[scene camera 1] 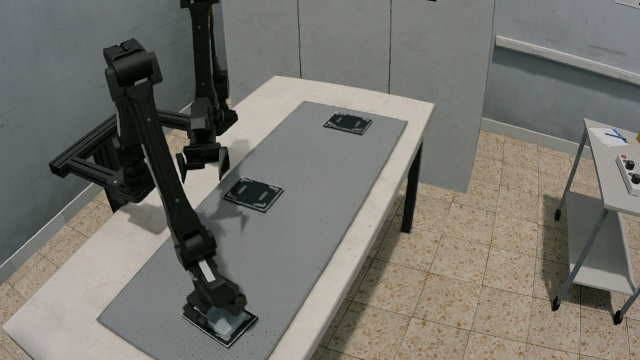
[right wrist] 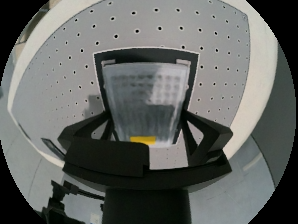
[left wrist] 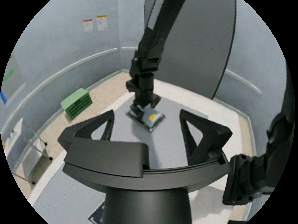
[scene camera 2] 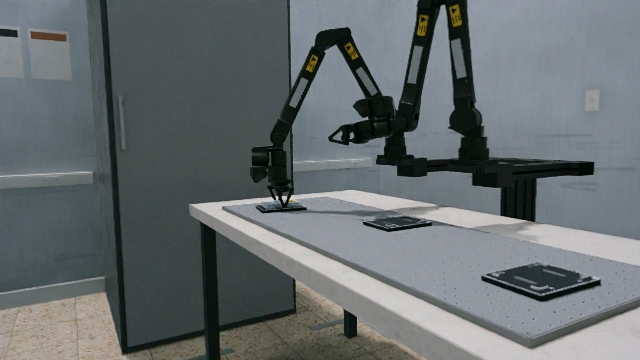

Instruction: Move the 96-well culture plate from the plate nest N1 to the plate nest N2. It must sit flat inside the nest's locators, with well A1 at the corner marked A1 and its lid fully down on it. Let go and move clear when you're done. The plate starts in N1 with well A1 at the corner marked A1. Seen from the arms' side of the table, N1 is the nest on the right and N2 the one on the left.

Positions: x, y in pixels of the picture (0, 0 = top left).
Labels:
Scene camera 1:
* my left gripper: 201, 181
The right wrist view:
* my right gripper: 147, 112
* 96-well plate: 145, 100
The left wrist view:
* my left gripper: 146, 112

